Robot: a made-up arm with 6 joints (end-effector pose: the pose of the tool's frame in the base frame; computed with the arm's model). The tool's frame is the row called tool. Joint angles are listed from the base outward.
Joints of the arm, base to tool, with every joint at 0 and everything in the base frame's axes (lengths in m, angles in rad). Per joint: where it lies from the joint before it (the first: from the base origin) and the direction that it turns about. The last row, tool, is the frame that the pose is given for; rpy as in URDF.
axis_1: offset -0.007 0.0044 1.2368 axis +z
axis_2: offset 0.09 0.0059 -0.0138 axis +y
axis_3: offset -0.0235 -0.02 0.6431 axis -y
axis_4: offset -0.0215 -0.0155 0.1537 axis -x
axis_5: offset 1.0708 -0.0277 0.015 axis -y
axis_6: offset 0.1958 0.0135 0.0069 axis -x
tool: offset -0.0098 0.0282 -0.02 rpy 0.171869 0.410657 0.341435
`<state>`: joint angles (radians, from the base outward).
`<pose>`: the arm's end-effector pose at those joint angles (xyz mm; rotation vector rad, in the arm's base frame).
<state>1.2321 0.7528 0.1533 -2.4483 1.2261 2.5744</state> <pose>570.2 1295.4 1064.1 -0.9819 1.6088 0.1996</pose>
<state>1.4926 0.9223 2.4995 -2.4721 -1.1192 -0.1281</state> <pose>-38.5 302.5 2750.4 0.0383 -0.1618 -1.9473</pose>
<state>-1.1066 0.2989 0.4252 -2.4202 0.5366 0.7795</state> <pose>574.3 -1337.0 2081.0 1.5266 -0.9687 -0.7058</pose>
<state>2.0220 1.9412 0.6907 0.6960 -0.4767 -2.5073</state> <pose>-475.6 1135.0 -113.0 0.1710 1.7162 0.3570</pose>
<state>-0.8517 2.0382 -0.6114 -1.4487 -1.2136 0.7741</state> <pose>-52.8 264.6 329.5 -2.4905 -0.9203 -0.1131</pose>
